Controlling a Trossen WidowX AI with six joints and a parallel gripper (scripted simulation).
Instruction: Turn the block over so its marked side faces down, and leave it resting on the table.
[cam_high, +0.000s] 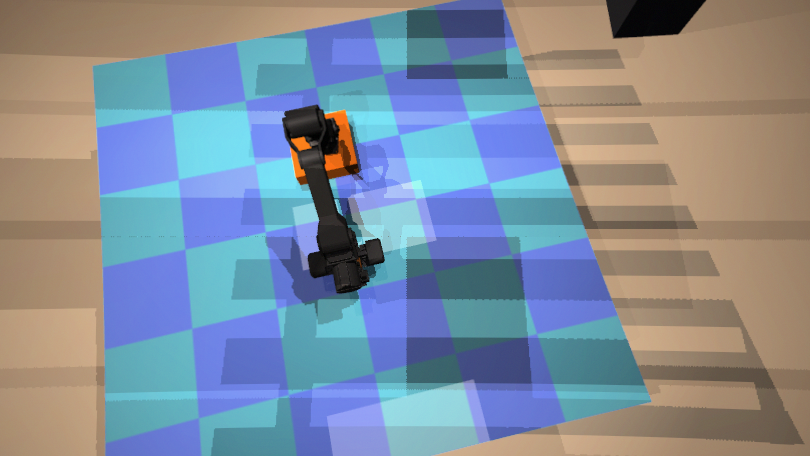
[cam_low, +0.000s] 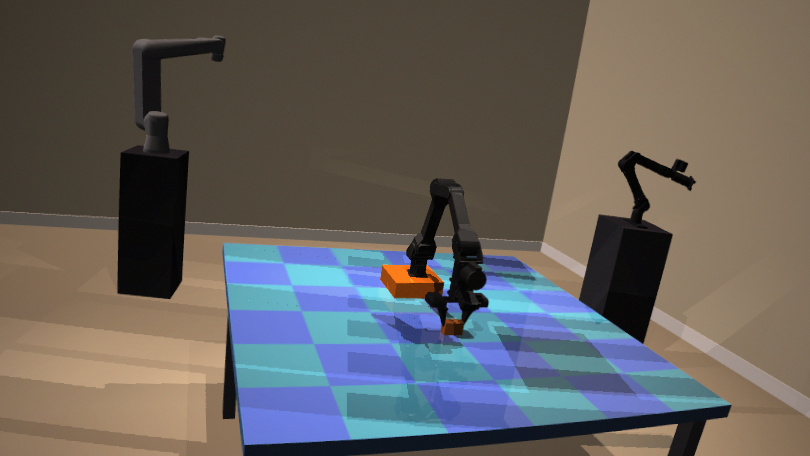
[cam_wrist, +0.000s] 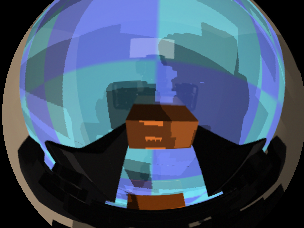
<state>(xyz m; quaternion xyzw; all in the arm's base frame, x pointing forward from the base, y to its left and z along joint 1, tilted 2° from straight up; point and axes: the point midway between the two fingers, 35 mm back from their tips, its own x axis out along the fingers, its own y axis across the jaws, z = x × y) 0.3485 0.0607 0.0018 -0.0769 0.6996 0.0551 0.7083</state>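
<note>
The block is 1 cm behind my gripper tip.
</note>
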